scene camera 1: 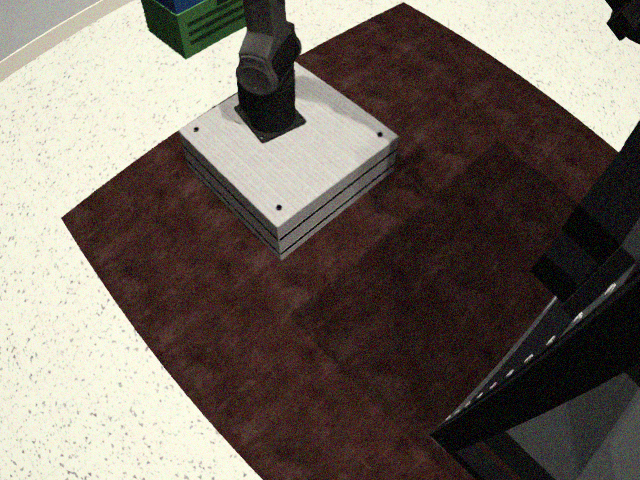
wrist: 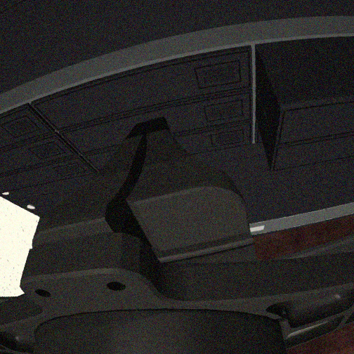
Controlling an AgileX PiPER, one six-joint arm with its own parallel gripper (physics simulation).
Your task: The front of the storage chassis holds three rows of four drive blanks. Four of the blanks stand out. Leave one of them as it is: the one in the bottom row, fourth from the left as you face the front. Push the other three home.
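The dark storage chassis (scene camera 1: 537,366) (wrist: 165,55) stands at the lower right of the scene view, its front nearly edge-on. A dark block (scene camera 1: 558,273) juts from that front. In the wrist view three framed blanks, an upper one (wrist: 218,75), a middle one (wrist: 224,110) and a lower one (wrist: 227,138), show behind my fingers. Right of them a dark blank (wrist: 317,120) stands out, with another front edge beneath it. My gripper (wrist: 155,138) is shut and empty, its fingertips before the chassis front, left of the standing-out part. My fingers hide some blanks; contact is not clear.
The arm's base stands on a pale square block (scene camera 1: 289,170) on the dark red mat (scene camera 1: 206,320). A green crate (scene camera 1: 191,31) is at the back left. A dark arm part (scene camera 1: 625,23) shows at the upper right.
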